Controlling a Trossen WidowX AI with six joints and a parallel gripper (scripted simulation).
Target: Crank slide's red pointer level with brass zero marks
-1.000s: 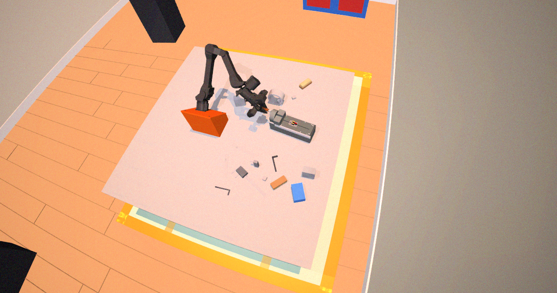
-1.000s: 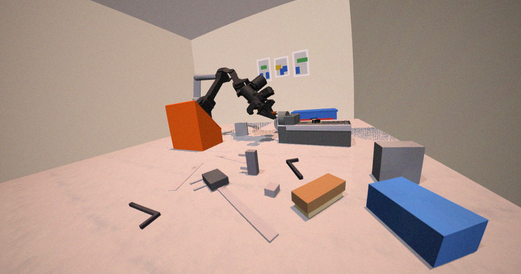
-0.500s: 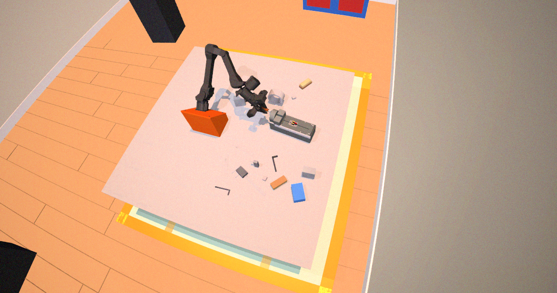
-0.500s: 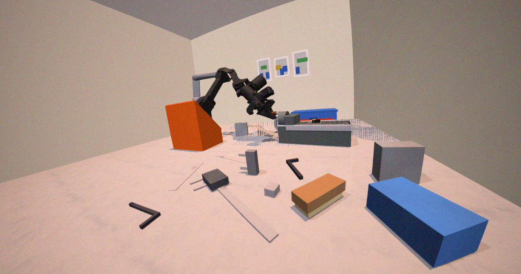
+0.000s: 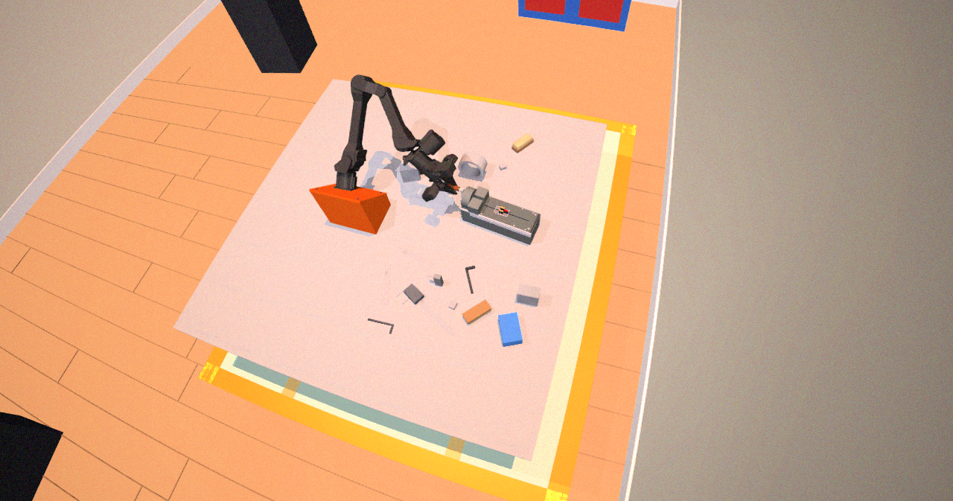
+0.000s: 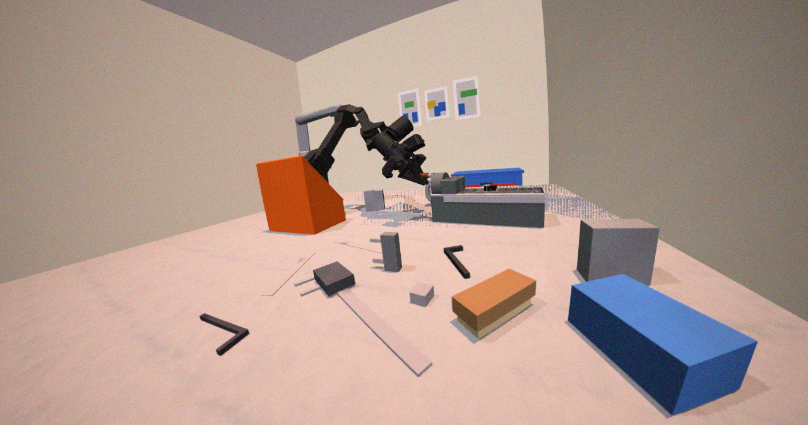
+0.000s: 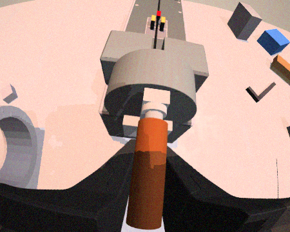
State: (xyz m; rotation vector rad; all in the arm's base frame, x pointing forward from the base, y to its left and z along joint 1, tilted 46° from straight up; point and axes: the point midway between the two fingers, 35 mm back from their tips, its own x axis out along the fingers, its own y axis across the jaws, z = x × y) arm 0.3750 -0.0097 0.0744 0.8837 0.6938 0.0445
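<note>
My gripper tip is now 2 cm past the crank handle and 2 cm below it. Round my gripper tip: red pointer: 17 cm ahead, 5 cm to the right, 1 cm below; blue block: 24 cm ahead, 44 cm to the right, 8 cm below.
</note>
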